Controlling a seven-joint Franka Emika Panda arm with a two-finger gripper.
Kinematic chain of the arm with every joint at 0, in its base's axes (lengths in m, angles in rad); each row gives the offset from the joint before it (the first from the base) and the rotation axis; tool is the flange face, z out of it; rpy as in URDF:
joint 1: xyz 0 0 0.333 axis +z
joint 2: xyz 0 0 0 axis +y
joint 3: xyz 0 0 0.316 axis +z
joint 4: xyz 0.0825 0 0 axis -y
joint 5: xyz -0.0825 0 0.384 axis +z
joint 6: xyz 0 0 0 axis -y
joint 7: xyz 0.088 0 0 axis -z
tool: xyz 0 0 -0.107 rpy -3.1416 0 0
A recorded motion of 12 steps. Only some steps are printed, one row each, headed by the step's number.
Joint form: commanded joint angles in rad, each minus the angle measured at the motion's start. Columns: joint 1, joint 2, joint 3, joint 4, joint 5, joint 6, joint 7.
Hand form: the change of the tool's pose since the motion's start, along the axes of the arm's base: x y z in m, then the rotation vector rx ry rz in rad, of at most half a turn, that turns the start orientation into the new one. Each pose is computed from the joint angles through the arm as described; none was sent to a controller.
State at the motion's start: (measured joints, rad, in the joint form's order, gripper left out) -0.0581 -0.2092 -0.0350 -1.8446 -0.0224 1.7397 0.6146
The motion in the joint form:
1: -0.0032 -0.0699 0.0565 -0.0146 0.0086 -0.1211 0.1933
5: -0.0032 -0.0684 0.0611 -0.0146 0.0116 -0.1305 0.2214
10: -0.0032 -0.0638 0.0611 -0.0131 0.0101 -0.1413 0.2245
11: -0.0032 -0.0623 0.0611 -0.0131 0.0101 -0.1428 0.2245
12: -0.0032 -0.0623 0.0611 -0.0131 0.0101 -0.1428 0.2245
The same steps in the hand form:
1: -0.0311 0.0317 0.0154 0.0132 0.0614 -0.1436
5: -0.0315 0.0345 0.0138 0.0163 0.0717 -0.1674
10: -0.0312 0.0343 0.0114 0.0144 0.0855 -0.1708
11: -0.0309 0.0342 0.0106 0.0143 0.0885 -0.1709
12: -0.0309 0.0342 0.0106 0.0143 0.0885 -0.1709

